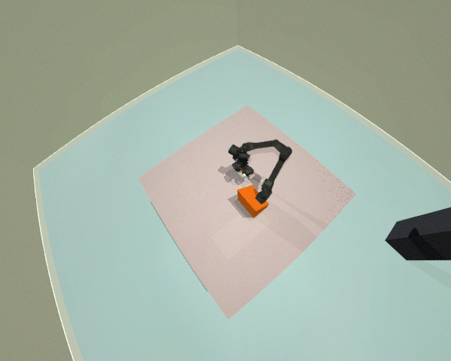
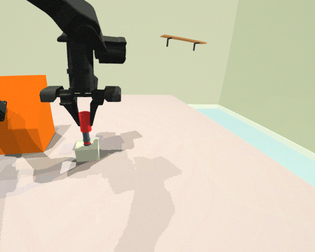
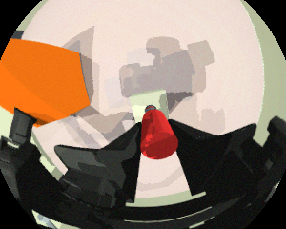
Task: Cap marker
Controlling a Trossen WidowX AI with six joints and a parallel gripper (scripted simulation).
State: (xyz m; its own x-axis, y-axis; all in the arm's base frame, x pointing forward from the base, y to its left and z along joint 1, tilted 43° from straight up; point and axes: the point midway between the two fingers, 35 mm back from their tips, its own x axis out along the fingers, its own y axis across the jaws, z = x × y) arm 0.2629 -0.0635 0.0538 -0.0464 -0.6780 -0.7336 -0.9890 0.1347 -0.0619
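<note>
My gripper tip is now 10 mm below the red cap. Round my gripper tip: pale holder block: 70 mm below.
</note>
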